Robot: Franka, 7 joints.
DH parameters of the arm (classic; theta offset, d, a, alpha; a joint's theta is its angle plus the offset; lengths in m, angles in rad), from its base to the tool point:
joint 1: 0 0.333 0 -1.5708
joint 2: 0 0 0 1.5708
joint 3: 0 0.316 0.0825 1.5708
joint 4: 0 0 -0.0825 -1.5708
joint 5: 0 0.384 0 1.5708
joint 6: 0 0 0.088 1.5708
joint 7: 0 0.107 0 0
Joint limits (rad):
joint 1: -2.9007..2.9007
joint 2: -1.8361..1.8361
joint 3: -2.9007..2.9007
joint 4: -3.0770..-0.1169
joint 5: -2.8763..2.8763
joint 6: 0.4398..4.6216
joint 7: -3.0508..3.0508
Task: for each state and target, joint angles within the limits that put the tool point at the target. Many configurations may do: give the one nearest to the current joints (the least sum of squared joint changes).
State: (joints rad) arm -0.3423 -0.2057 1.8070 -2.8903 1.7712 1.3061 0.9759
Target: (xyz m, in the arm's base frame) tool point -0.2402 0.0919 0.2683
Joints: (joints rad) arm 0.0219 0.1086 2.1722 -3.0622 1.6632 1.1079 0.9759
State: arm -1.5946 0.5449 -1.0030 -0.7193 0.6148 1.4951 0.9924
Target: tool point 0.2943 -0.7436 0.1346
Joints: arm -1.0019 1.4296 -0.6009 -0.5942 0.7334 1.9139 0.9924
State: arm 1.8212 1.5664 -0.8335 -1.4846 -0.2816 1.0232 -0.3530
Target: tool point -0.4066 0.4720 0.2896
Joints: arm 2.6604 0.9270 -0.4829 -1.1090 -0.1923 0.8446 -0.3530
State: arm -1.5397 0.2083 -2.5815 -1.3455 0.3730 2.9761 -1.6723
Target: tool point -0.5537 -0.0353 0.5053
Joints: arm -1.0583 0.2464 -2.0499 -2.1998 0.3650 2.7417 -1.6723
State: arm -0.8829 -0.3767 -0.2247 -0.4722 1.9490 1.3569 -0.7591
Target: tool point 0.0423 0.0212 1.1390
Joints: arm -0.8905 -0.2837 -0.2816 -0.5503 1.9519 1.4302 -0.7591
